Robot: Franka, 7 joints.
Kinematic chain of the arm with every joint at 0, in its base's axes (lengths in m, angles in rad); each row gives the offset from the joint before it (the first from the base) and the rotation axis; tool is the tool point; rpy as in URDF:
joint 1: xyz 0 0 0.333 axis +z
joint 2: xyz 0 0 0 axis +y
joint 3: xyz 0 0 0.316 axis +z
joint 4: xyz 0.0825 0 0 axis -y
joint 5: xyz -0.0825 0 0.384 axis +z
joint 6: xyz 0 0 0 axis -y
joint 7: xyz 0.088 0 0 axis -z
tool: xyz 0 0 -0.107 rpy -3.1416 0 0
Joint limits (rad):
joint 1: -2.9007..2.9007
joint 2: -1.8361..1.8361
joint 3: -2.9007..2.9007
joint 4: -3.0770..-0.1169
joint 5: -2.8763..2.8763
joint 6: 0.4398..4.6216
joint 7: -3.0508..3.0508
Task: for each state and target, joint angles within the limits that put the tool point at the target. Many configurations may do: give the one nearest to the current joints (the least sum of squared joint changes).
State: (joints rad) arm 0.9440 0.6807 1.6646 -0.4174 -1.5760 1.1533 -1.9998
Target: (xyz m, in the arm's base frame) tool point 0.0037 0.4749 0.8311
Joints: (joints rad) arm 1.0433 0.5432 1.7283 -0.5703 -1.4057 0.6002 -1.9998
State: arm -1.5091 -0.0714 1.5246 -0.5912 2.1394 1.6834 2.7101
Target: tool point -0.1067 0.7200 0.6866
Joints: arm -1.1715 -0.9222 1.7683 -0.5542 2.0427 1.4269 2.7101
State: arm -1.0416 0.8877 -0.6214 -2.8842 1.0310 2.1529 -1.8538
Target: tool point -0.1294 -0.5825 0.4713
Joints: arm -1.1063 0.0746 -0.7338 -1.9819 1.0656 2.2672 -1.8538
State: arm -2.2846 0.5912 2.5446 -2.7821 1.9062 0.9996 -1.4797
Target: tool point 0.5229 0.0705 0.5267
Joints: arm -2.4335 0.0505 2.3749 -2.2143 2.1268 1.3032 -1.4797
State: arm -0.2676 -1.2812 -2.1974 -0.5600 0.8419 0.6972 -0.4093
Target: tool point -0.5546 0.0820 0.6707
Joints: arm -0.5916 -0.9323 -2.0834 -0.4467 0.8229 0.4398 -0.4093
